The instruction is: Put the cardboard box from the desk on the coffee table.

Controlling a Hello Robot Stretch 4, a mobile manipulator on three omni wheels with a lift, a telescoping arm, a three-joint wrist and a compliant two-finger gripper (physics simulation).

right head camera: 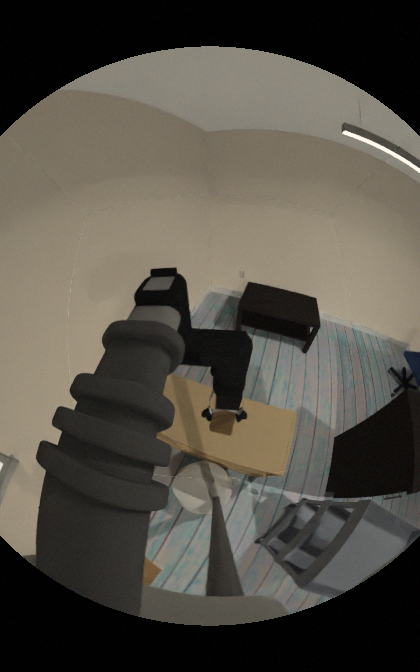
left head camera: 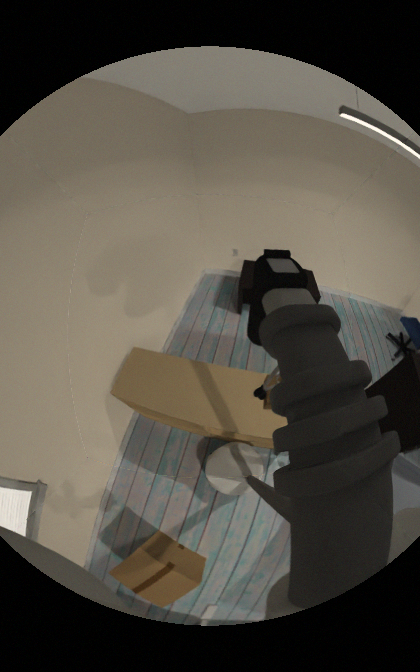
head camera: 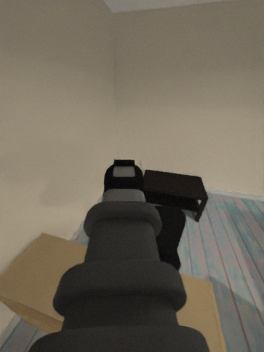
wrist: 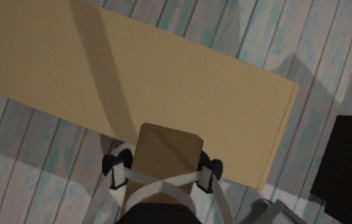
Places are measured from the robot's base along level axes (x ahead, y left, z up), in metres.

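Pixels of known places: gripper, between the fingertips: point(wrist: 163, 162).
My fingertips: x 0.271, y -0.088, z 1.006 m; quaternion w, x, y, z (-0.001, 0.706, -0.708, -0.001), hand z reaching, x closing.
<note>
Behind a point stands the place of what it marks.
The cardboard box point(left head camera: 267, 401) point(right head camera: 221, 426) point(wrist: 172, 147) {x 0.297, y -0.096, z 1.055 m} is a small brown block between the two fingers of my gripper point(right head camera: 225, 414) point(wrist: 163, 162) {x 0.271, y -0.088, z 1.006 m}. The gripper is shut on it and holds it in the air, over the near edge of a long tan cabinet in the wrist view. The low dark coffee table point(head camera: 175, 183) {x 1.724, y -0.746, z 0.423 m} point(right head camera: 280, 301) stands near the back wall, beyond the cabinet and apart from the gripper. In the left head view my wrist hides most of the table. I cannot tell surely which piece is the desk.
The tan cabinet point(head camera: 200, 300) {x 0.363, y -0.410, z 0.583 m} point(left head camera: 175, 382) point(right head camera: 265, 432) point(wrist: 215, 90) {x 0.405, y -0.238, z 0.583 m} stands between me and the coffee table. Dark furniture point(right head camera: 375, 450) point(wrist: 337, 170) and a grey rack point(right head camera: 375, 540) are at the right. A larger cardboard box point(left head camera: 172, 555) and a round white object point(left head camera: 225, 467) are on the near floor.
</note>
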